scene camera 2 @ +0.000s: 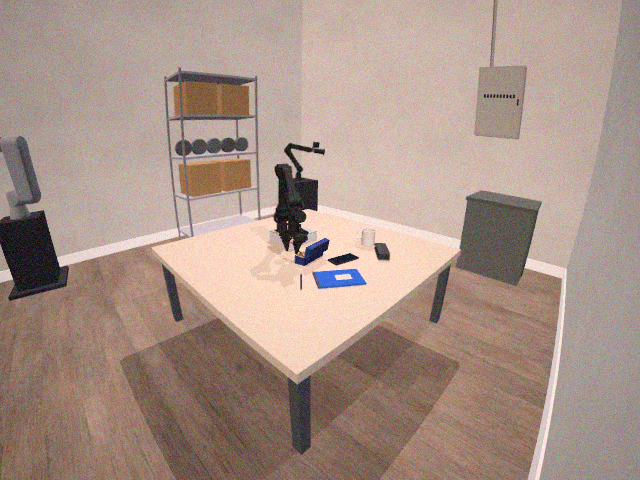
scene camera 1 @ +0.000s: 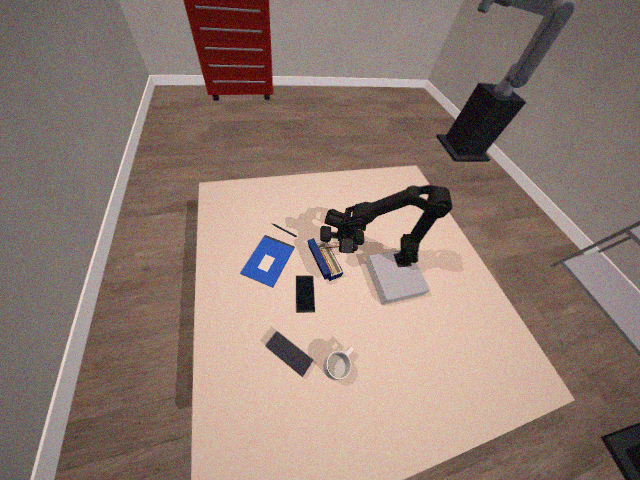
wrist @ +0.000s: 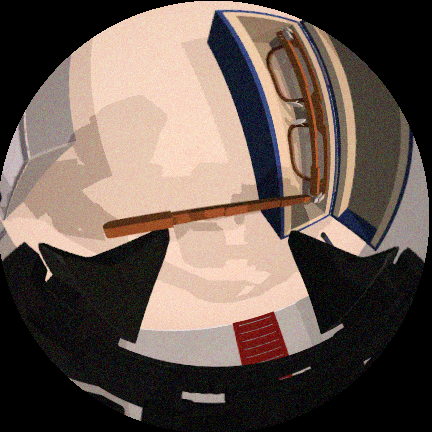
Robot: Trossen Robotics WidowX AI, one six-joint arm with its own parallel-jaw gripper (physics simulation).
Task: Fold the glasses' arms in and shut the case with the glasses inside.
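Frame: origin at the arm's base, x left, y back, z up, level; centimetres.
Where they show: gripper, between the fingertips: (scene camera 2: 291,252) (scene camera 1: 335,242) (wrist: 232,235); arm's base, origin of its link: (scene camera 2: 281,230) (scene camera 1: 402,260).
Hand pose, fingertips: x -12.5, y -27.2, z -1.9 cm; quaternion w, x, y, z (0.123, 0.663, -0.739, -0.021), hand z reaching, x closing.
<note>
Things, the pixels of their top centre, and the offset from my fingertips. "spot": a spot on its surface instead.
- blue booklet, centre of its top: (scene camera 1: 268,259) (scene camera 2: 338,277) dz -3.1, dx +3.9, dy -29.7 cm
- pen, centre of its top: (scene camera 2: 301,281) (scene camera 1: 283,229) dz -3.0, dx -11.2, dy -22.3 cm
- black phone, centre of its top: (scene camera 1: 305,293) (scene camera 2: 343,258) dz -3.1, dx +20.6, dy -16.1 cm
- dark block, centre of its top: (scene camera 1: 289,352) (scene camera 2: 382,248) dz -0.5, dx +41.6, dy -24.3 cm
- white mug, a spot on its surface: (scene camera 1: 338,365) spot: dz -3.1, dx +47.8, dy -7.9 cm
The blue case (scene camera 1: 331,275) (scene camera 2: 299,260) (wrist: 250,110) stands open, its lid (scene camera 1: 316,256) (scene camera 2: 316,249) (wrist: 375,125) raised along the side away from my gripper. The brown glasses (wrist: 314,120) lie inside; one arm seems folded along the frame. The other arm (wrist: 215,212) sticks out over the case wall towards my gripper. My gripper (scene camera 1: 336,239) (scene camera 2: 292,251) (wrist: 232,235) is open, low beside the case. In the wrist view the extended arm crosses above the gap between the fingertips, its free end near the left fingertip; nothing is held.
A grey box (scene camera 1: 397,279) lies by the arm's base. Beyond the case are a blue booklet (scene camera 1: 255,271) (scene camera 2: 351,282), a pen (scene camera 1: 284,229) (scene camera 2: 301,281) and a black phone (scene camera 1: 305,293) (scene camera 2: 343,258). A dark block (scene camera 1: 289,353) (scene camera 2: 382,251) and a white mug (scene camera 1: 338,365) (scene camera 2: 368,237) lie farther off.
</note>
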